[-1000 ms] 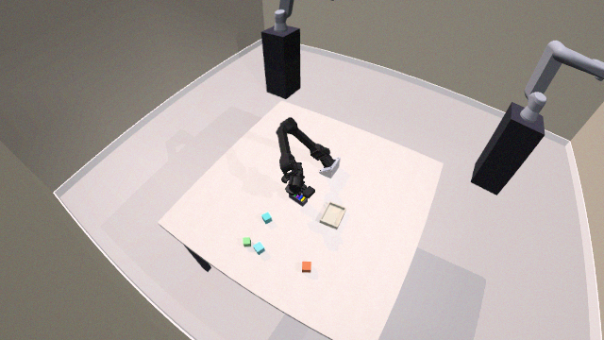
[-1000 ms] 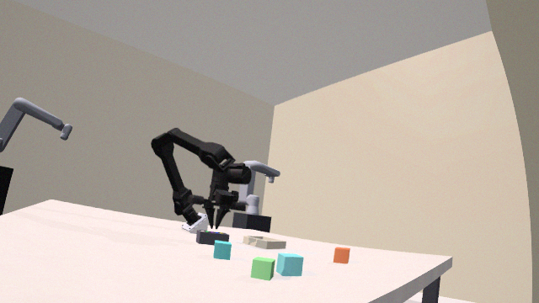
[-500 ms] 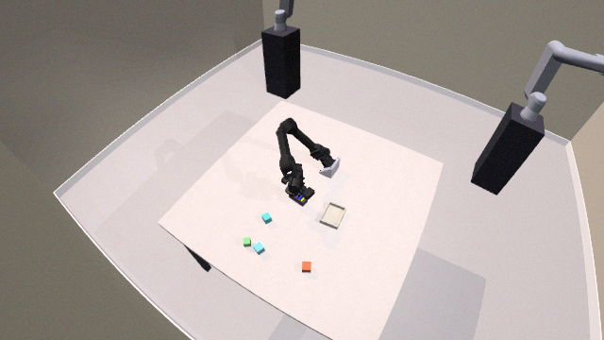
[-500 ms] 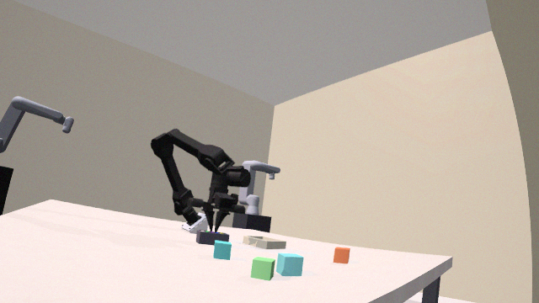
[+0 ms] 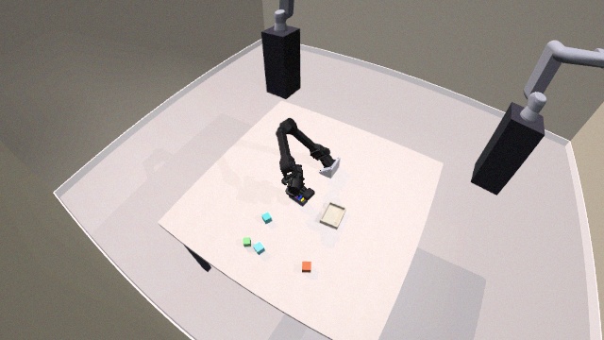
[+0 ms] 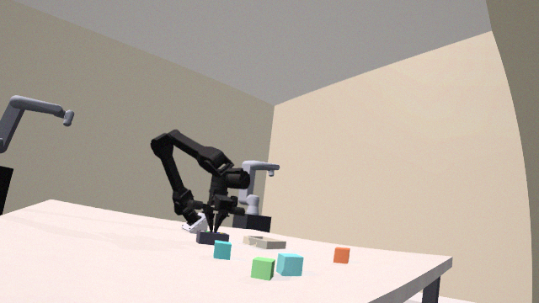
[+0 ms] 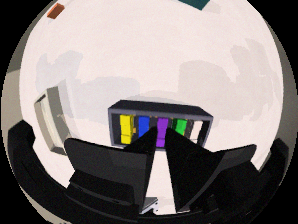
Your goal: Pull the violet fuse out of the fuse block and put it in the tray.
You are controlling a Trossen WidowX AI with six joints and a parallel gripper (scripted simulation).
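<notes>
My gripper tip is now 1 cm above the violet fuse. From my gripper tip the other things lie so: blue fuse (2 cm to the left, 1 cm below); then yellow fuse (3 cm to the left, 1 cm below); then green fuse (2 cm to the right, 1 cm below).
</notes>
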